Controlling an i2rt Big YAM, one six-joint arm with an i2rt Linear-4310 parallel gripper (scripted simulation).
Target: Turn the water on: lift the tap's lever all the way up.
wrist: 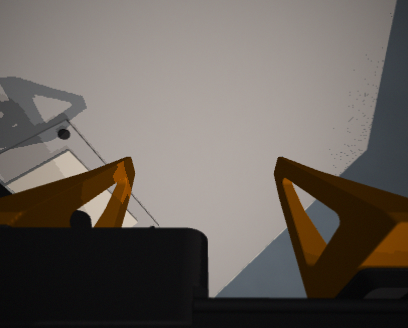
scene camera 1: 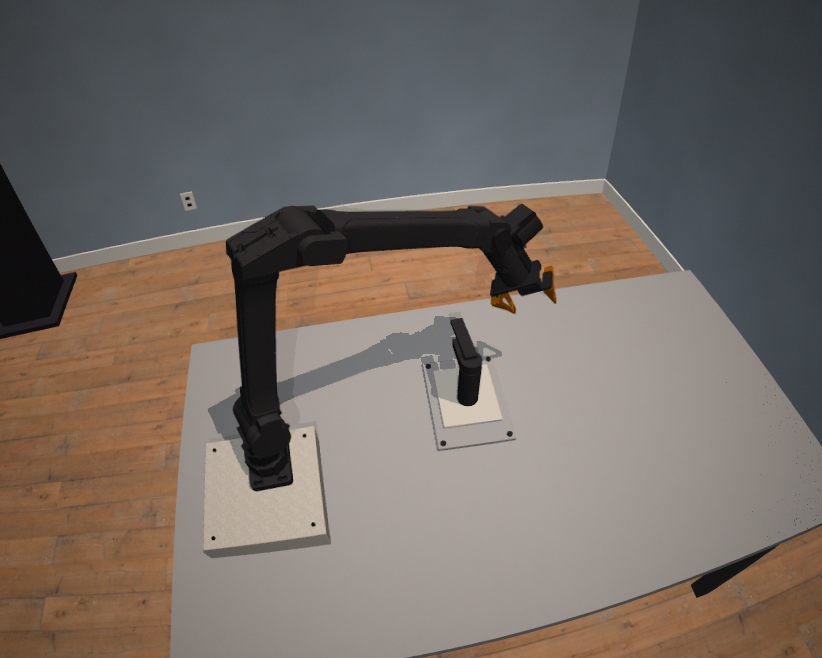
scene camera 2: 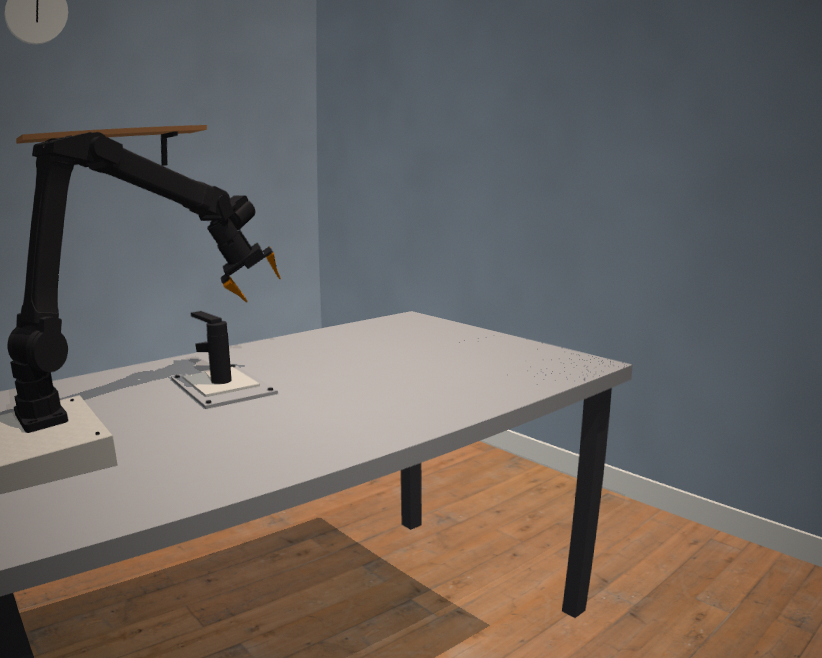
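Note:
Gripper [scene camera 1: 535,306], [wrist: 204,165], [scene camera 2: 263,290]. Black tap [scene camera 2: 224,379].

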